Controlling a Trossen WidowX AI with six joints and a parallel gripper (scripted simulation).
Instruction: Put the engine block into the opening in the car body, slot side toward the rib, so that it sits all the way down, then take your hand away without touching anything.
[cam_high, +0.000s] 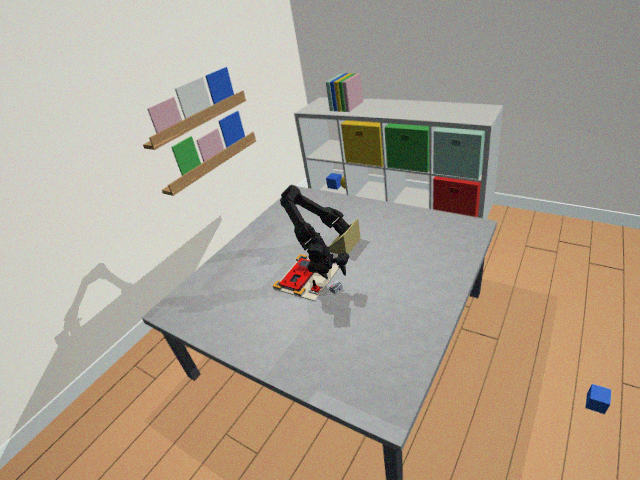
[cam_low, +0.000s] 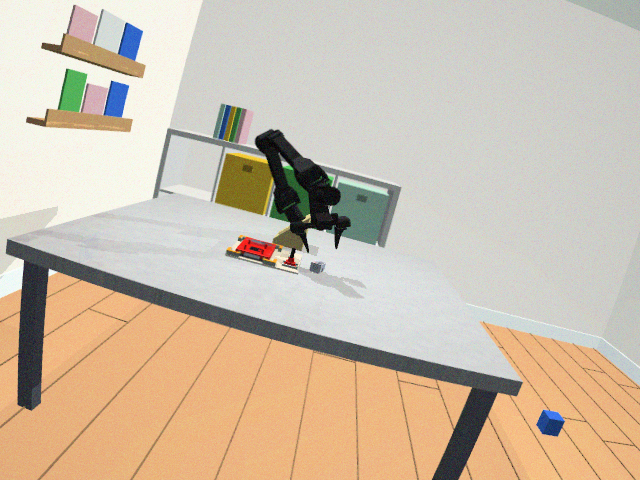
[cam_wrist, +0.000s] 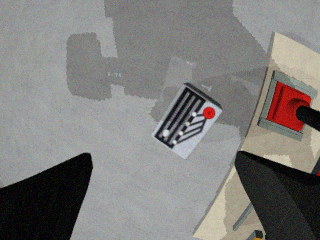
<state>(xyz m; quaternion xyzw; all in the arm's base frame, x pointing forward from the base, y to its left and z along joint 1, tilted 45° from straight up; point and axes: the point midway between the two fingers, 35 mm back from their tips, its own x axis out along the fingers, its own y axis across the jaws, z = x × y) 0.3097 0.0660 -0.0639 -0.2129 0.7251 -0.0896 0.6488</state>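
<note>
Right now my gripper tip is 10 mm short of the engine block and 50 mm above it. From my gripper tip the other things lie so: beige base plate (10 mm behind, 190 mm to the right, 60 mm below).
</note>
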